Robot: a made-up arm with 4 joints. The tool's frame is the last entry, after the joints. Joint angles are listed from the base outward. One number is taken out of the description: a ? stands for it. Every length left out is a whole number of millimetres.
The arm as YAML. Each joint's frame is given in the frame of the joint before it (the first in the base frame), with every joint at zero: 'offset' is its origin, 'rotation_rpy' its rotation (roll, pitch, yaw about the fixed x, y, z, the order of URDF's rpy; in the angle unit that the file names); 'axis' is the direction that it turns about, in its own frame. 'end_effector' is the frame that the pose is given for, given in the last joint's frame.
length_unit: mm
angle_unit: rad
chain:
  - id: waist
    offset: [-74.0, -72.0, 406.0]
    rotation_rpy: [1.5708, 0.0, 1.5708]
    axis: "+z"
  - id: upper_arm
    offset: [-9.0, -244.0, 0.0]
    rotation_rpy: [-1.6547, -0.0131, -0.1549]
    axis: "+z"
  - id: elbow
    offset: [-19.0, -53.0, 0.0]
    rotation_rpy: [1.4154, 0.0, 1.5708]
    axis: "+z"
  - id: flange
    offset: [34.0, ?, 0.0]
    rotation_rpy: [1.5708, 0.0, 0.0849]
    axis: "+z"
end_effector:
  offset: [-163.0, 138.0, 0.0]
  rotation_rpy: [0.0, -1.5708, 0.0]
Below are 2 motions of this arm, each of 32 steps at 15 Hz.
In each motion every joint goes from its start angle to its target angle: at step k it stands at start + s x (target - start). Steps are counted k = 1, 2, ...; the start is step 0. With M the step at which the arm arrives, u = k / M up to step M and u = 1 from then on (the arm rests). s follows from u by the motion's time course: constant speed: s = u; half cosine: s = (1 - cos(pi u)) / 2; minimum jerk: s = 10 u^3 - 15 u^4 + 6 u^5.
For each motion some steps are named. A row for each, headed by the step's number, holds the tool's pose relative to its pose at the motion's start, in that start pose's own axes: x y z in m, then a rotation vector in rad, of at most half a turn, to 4 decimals.
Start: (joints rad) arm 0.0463 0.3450 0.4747 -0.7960
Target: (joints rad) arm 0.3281 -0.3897 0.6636 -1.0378
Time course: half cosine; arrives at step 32
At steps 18, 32:
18: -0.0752 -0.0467 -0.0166 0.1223 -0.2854 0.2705
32: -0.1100 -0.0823 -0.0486 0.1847 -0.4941 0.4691

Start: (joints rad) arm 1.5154 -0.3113 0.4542 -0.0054
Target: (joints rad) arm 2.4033 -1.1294 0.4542 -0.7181
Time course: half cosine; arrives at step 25
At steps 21, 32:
21: -0.0652 -0.0047 -0.0805 -0.1899 0.0674 1.0799
32: -0.0675 -0.0080 -0.0857 -0.1900 0.0698 1.1460

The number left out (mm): 144.0
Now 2 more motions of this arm.
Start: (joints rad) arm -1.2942 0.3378 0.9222 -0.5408
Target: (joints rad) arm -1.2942 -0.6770 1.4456 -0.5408
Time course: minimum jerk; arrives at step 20
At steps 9, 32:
9: -0.0459 -0.1020 -0.0072 0.1802 -0.0633 0.3892
32: -0.0448 -0.2485 -0.0693 0.2993 -0.2188 0.9892

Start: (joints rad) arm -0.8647 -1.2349 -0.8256 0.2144
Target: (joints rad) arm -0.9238 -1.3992 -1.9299 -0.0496
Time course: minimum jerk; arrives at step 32
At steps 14, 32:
14: -0.0367 0.0023 -0.0800 -0.0716 -0.4571 0.0241
32: 0.0065 0.0125 -0.2127 -0.2029 -1.1945 -0.0578

